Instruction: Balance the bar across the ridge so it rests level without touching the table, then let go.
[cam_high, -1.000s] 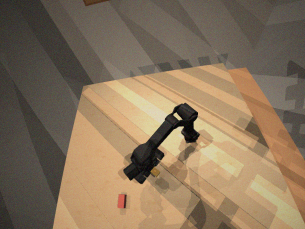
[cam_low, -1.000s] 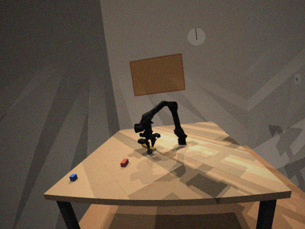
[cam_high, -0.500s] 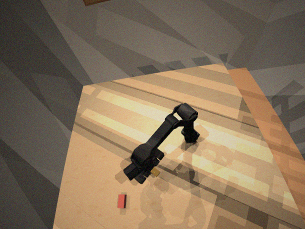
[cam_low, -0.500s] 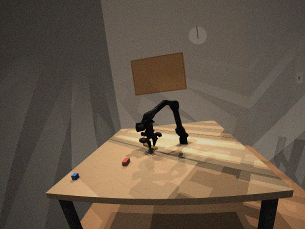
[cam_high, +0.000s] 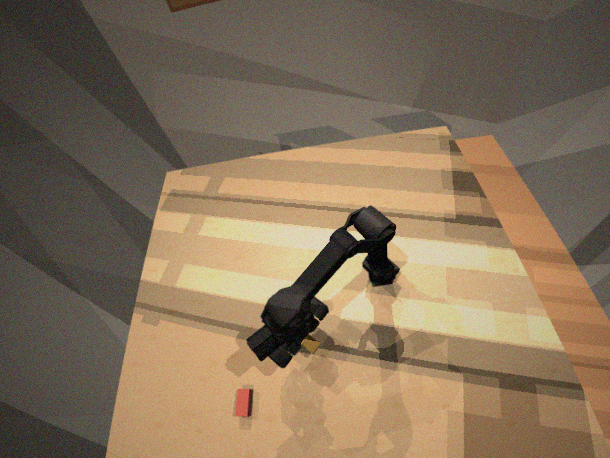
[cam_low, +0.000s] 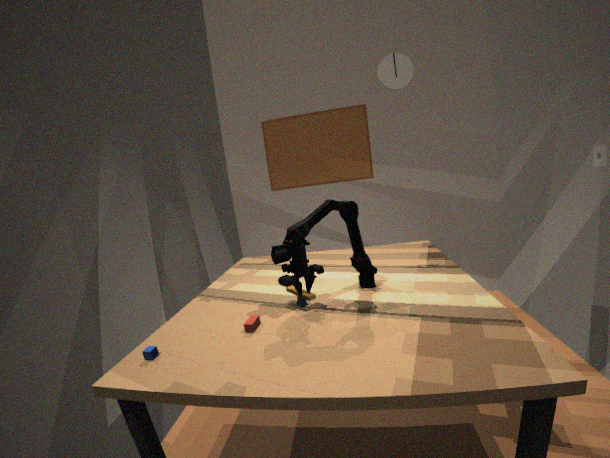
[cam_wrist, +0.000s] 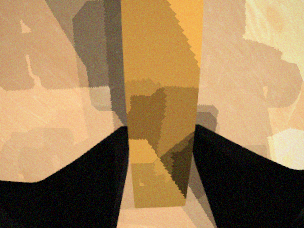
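My gripper tip is 2 cm to the left of the yellow bar and 2 cm short of it. From my gripper tip the other things lie so: red block (18 cm ahead, 15 cm to the left, 4 cm below); then small blue cube (48 cm ahead, 33 cm to the left, 4 cm below).
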